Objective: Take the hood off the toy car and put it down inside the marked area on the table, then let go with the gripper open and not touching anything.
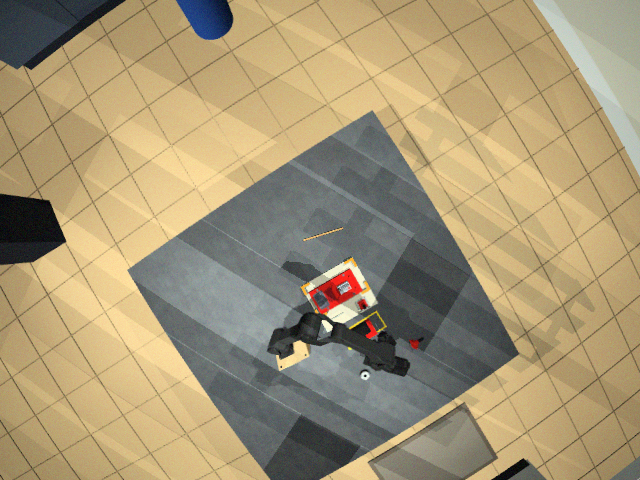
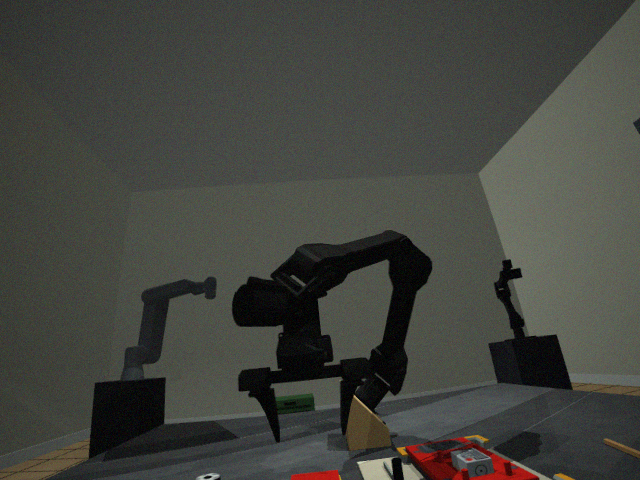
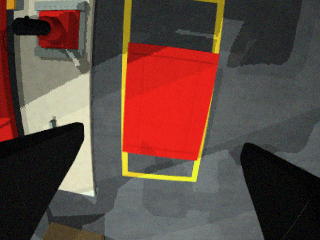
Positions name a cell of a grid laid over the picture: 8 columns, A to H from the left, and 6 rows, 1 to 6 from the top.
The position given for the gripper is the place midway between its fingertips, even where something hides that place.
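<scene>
There's a red toy car (image 1: E4) here. And the gripper (image 2: D6), which you can also spot in image 3 (image 3: E4), is open with nothing in it.
</scene>
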